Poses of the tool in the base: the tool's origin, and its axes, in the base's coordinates. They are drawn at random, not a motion.
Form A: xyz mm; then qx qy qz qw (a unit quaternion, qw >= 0).
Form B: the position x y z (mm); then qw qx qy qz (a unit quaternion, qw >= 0). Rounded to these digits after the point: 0 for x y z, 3 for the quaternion.
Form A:
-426 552 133 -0.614 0.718 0.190 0.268
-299 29 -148 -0.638 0.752 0.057 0.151
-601 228 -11 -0.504 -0.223 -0.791 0.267
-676 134 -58 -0.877 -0.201 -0.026 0.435
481 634 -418 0.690 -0.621 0.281 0.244
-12 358 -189 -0.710 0.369 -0.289 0.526
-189 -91 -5 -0.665 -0.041 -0.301 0.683
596 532 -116 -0.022 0.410 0.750 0.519
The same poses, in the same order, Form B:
-426 552 133 0.268 -0.614 0.718 0.190
-299 29 -148 0.151 -0.638 0.752 0.057
-601 228 -11 0.267 -0.504 -0.223 -0.791
-676 134 -58 0.435 -0.877 -0.201 -0.026
481 634 -418 0.244 0.690 -0.621 0.281
-12 358 -189 0.526 -0.710 0.369 -0.289
-189 -91 -5 0.683 -0.665 -0.041 -0.301
596 532 -116 0.519 -0.022 0.410 0.750

